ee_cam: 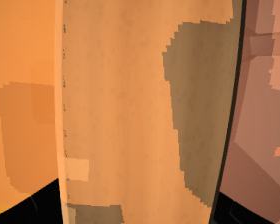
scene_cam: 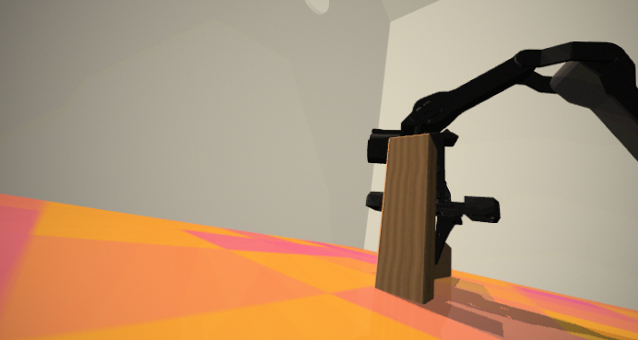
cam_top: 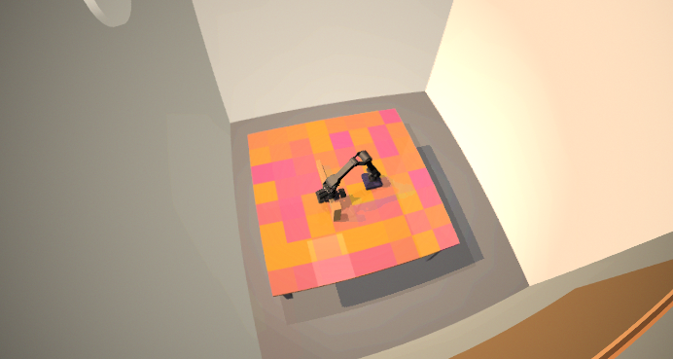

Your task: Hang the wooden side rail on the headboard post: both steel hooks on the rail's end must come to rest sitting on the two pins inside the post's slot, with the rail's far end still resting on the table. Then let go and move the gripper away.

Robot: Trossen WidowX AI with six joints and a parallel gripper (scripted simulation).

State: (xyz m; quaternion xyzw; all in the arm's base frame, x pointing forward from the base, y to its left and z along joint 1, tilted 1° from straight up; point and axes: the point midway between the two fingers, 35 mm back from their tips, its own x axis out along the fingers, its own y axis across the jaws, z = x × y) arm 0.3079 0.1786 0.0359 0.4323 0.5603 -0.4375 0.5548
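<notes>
Now: gripper tip 10 cm to the right of the wooden headboard post, 5 cm below it and 3 cm past it.
</notes>
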